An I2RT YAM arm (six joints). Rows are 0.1 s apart.
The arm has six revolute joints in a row. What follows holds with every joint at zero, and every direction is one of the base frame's.
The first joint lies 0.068 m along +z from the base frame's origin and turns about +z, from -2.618 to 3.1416 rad.
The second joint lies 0.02 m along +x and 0.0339 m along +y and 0.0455 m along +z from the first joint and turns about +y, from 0 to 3.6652 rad.
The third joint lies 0.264 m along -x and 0.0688 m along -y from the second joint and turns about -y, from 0 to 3.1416 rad.
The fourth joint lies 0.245 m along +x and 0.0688 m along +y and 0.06 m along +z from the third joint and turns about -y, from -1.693 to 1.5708 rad.
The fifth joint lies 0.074 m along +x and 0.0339 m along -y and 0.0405 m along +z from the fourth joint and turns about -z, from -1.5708 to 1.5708 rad.
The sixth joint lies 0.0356 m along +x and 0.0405 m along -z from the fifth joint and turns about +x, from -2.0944 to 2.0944 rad.
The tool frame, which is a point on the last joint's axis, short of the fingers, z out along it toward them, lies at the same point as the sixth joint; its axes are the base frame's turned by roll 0, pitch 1.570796 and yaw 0 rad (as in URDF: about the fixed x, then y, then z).
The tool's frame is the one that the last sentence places.
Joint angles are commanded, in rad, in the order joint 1, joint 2, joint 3, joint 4, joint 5, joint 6. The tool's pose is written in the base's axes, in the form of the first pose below.
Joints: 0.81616, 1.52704, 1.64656, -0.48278, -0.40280, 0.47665
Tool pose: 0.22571, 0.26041, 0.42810, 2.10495, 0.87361, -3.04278
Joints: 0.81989, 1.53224, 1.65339, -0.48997, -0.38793, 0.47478
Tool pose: 0.22592, 0.26180, 0.42791, 2.11805, 0.87453, -3.04227
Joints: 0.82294, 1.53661, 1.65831, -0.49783, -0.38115, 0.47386
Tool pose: 0.22590, 0.26300, 0.42732, 2.12901, 0.87144, -3.03683
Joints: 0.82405, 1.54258, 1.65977, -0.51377, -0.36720, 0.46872
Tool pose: 0.22684, 0.26390, 0.42421, 2.15912, 0.86372, -3.02387
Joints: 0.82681, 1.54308, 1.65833, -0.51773, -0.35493, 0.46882
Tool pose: 0.22654, 0.26440, 0.42311, 2.17053, 0.86225, -3.02378
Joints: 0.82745, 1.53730, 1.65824, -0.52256, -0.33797, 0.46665
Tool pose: 0.22557, 0.26283, 0.42442, 2.17885, 0.86903, -3.03161
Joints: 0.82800, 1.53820, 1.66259, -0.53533, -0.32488, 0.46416
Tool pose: 0.22553, 0.26241, 0.42426, 2.19606, 0.86743, -3.02902
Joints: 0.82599, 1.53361, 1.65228, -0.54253, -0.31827, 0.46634
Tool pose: 0.22541, 0.26093, 0.42156, 2.21067, 0.85766, -3.02682
